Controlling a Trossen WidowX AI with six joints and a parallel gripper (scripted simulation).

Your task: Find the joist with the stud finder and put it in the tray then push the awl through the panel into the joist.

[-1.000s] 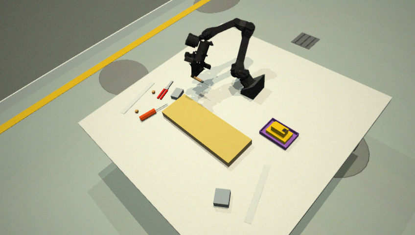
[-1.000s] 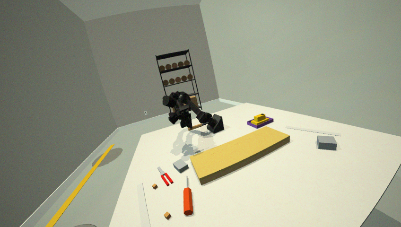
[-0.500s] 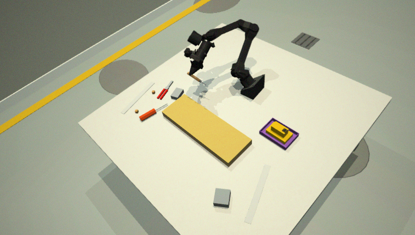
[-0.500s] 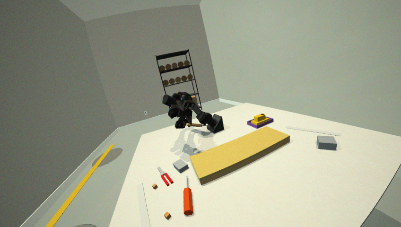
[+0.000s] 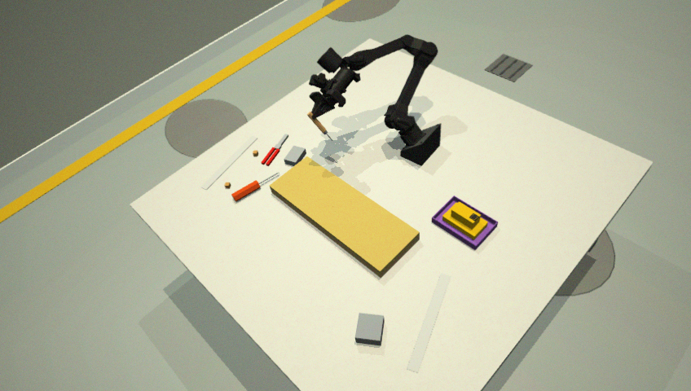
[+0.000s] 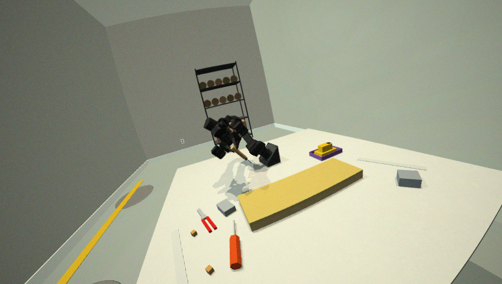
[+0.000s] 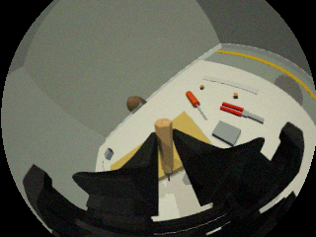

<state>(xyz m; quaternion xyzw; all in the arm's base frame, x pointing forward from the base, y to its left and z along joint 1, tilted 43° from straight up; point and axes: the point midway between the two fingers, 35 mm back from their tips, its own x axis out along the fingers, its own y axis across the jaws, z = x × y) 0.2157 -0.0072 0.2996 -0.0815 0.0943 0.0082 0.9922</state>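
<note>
The awl is 20 mm behind my gripper tip, 30 mm to the left of it and 40 mm below it. Also, from my gripper tip: grey block 300 mm ahead, 590 mm to the left, 210 mm below; then purple tray 150 mm behind, 530 mm to the left, 210 mm below; then yellow stud finder 160 mm behind, 550 mm to the left, 180 mm below.
</note>
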